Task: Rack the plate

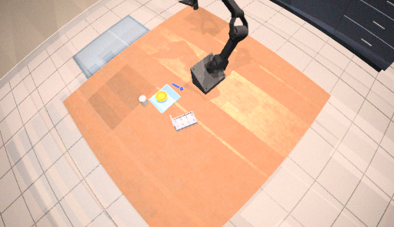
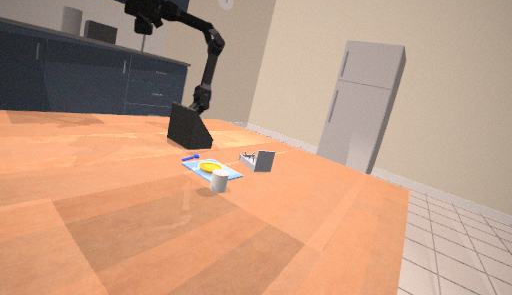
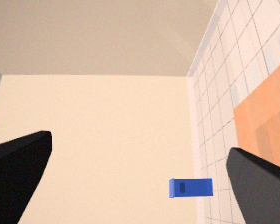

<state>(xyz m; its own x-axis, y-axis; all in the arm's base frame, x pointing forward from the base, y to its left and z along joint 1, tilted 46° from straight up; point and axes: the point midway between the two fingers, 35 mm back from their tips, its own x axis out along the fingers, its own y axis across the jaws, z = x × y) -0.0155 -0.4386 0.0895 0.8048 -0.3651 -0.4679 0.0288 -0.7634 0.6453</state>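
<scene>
Now: gripper tip 470 mm above the yellow plate, 330 mm short of it and 180 mm to the right of it. The rest, counted from my gripper tip: light blue mat 480 mm below, 320 mm ahead, 190 mm to the left; then white cup 460 mm below, 430 mm ahead, 130 mm to the left; then blue utensil 480 mm below, 210 mm ahead, 190 mm to the left.
</scene>
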